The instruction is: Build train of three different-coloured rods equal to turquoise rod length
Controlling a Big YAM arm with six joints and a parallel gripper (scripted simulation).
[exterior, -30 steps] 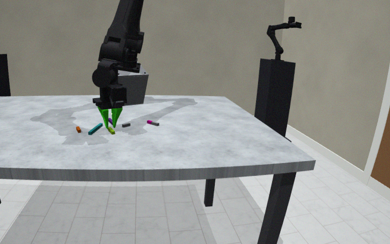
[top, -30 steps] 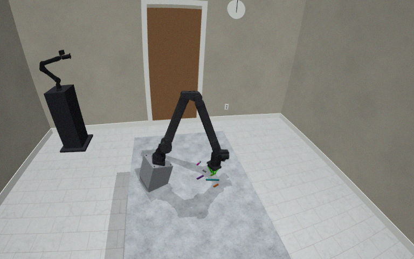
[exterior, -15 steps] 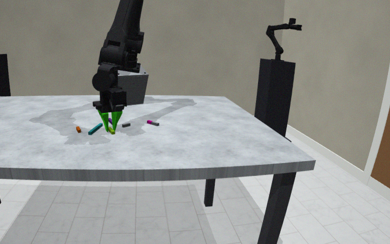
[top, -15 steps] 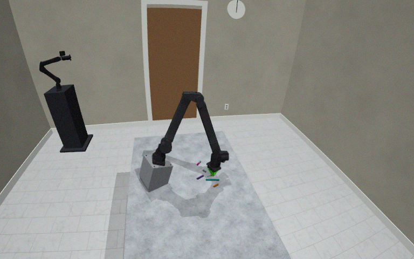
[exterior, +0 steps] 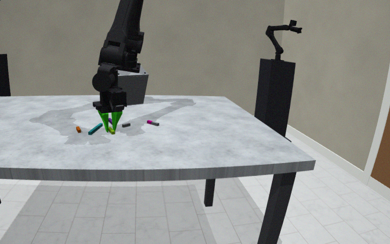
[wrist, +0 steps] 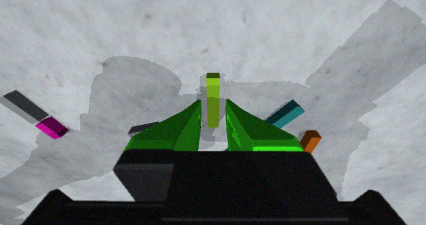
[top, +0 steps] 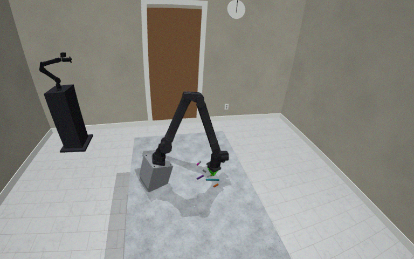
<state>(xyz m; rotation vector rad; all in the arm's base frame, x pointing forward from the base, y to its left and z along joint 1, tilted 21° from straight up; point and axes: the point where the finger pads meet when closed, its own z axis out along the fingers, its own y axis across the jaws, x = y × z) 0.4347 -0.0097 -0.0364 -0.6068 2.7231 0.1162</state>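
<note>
My gripper is now 10 mm short of the lime rod. Also, from my hand: purple rod (100 mm behind, 10 mm to the right); turquoise rod (50 mm to the right, 10 mm behind); orange rod (110 mm to the right).
</note>
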